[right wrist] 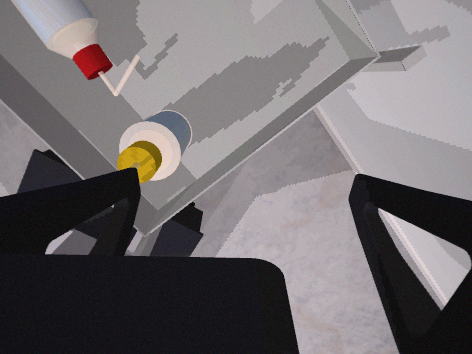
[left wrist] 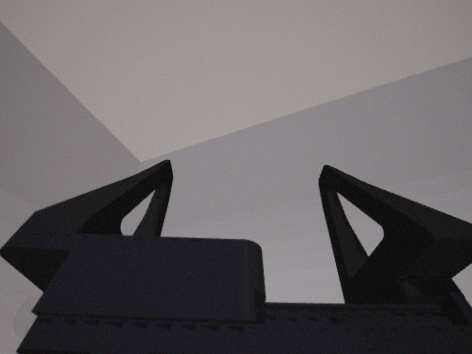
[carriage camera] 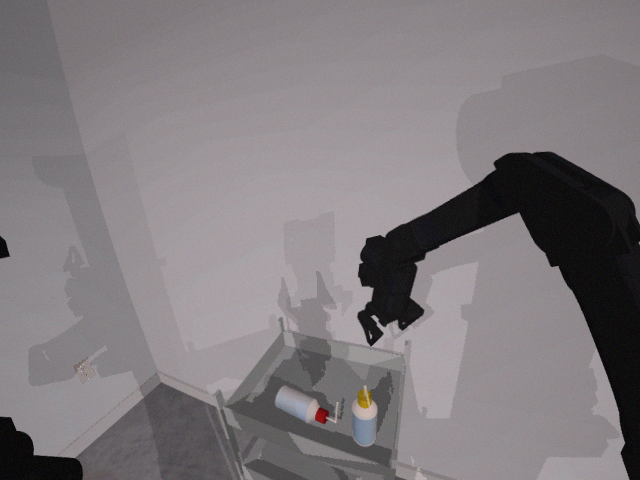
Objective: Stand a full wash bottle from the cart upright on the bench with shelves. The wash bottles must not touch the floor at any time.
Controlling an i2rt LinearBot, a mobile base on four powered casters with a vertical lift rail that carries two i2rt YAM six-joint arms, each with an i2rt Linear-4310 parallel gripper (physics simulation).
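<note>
A wash bottle with a yellow cap (carriage camera: 364, 426) (right wrist: 172, 127) and blue body stands upright in the cart's top tray, near its front right corner in the carriage view. A wash bottle with a red cap (carriage camera: 297, 404) (right wrist: 57, 22) lies on its side to the left of it. The grey cart (carriage camera: 268, 423) (right wrist: 270, 130) has raised tray walls. My right gripper (carriage camera: 387, 335) (right wrist: 246, 183) is open and empty above the cart, with one fingertip beside the yellow cap in the right wrist view. My left gripper (left wrist: 246, 170) is open and empty, facing wall and ceiling. The bench does not show.
A lower cart shelf (carriage camera: 289, 462) shows below the top tray. Walls (carriage camera: 232, 180) meet in a corner left of the cart, with a wall socket (carriage camera: 85, 369). Grey floor (carriage camera: 170, 434) lies left of the cart. Dark arm parts (carriage camera: 36, 459) show at the lower left.
</note>
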